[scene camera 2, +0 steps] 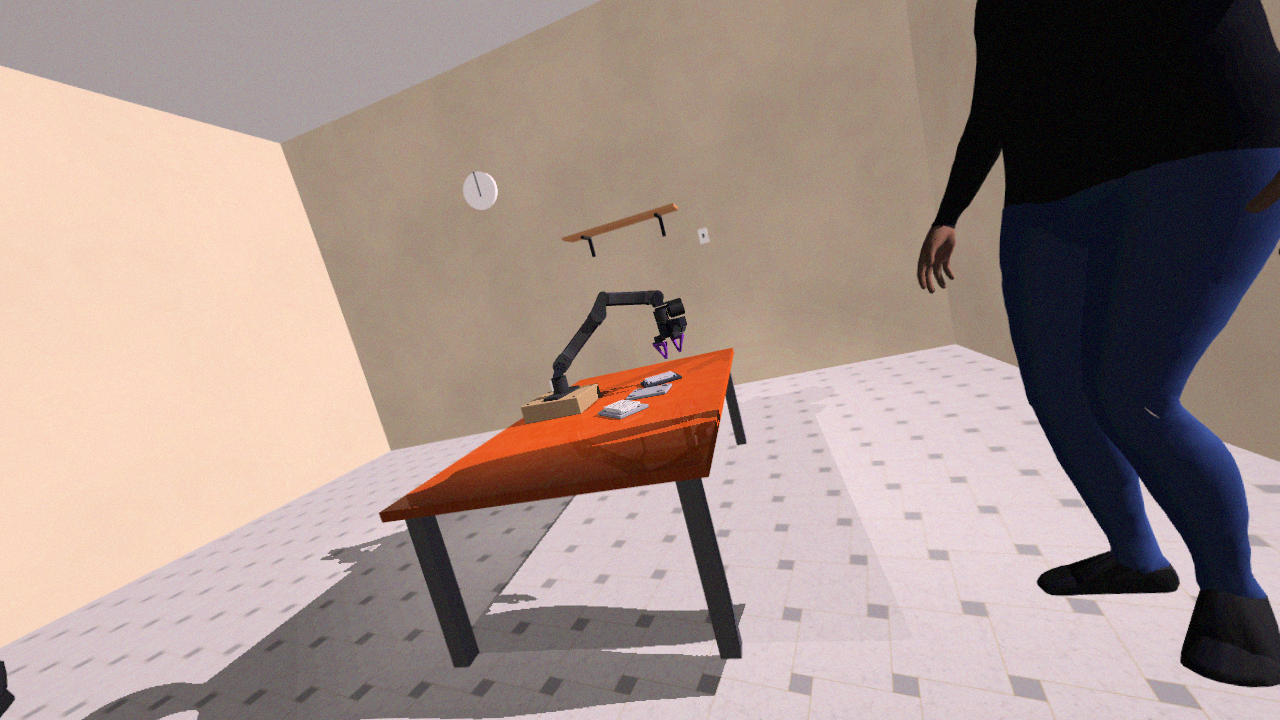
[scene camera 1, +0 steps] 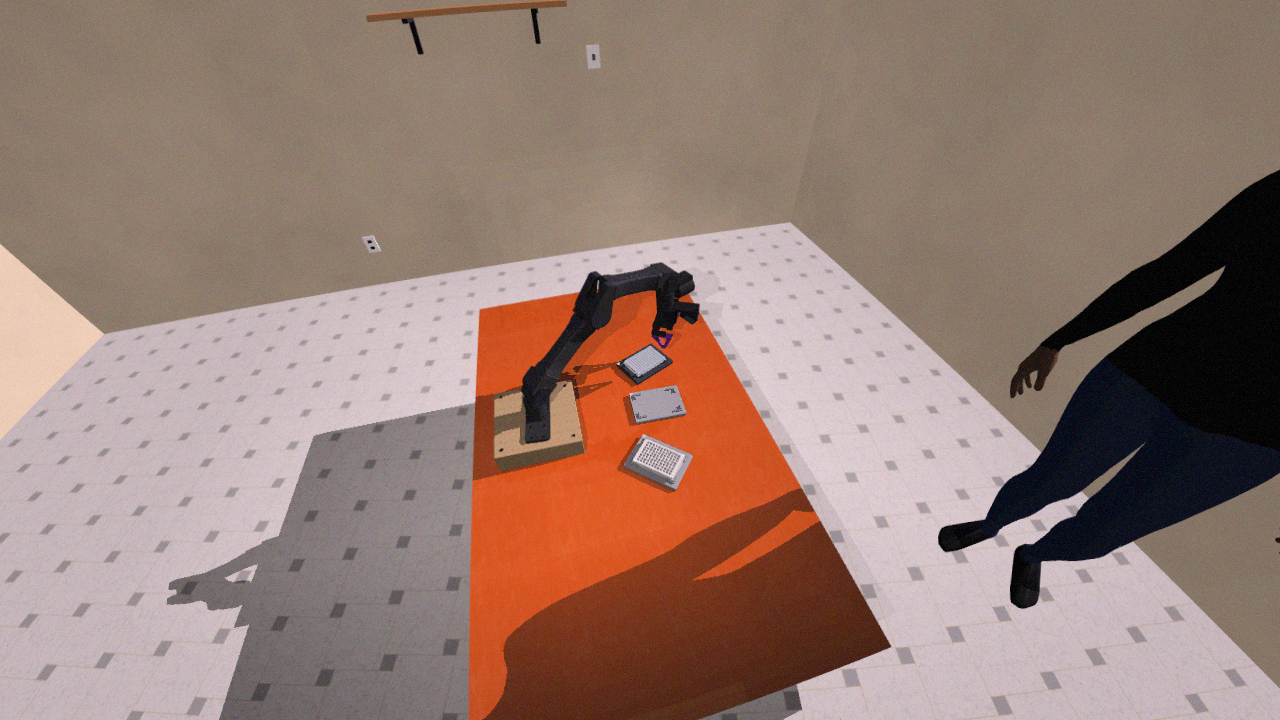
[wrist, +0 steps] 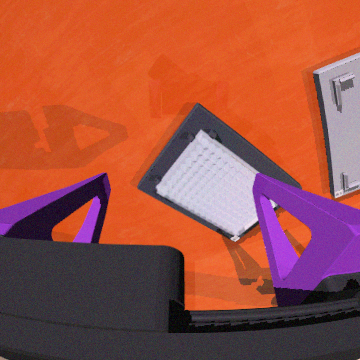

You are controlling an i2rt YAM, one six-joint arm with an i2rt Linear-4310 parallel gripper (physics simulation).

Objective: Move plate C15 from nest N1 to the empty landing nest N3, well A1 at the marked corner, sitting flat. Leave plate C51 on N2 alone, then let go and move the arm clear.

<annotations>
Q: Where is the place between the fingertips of the gripper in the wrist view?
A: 181, 180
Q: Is the gripper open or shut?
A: Open.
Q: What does the gripper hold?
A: Nothing.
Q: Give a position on a dark nest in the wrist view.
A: At 199, 117
</annotations>
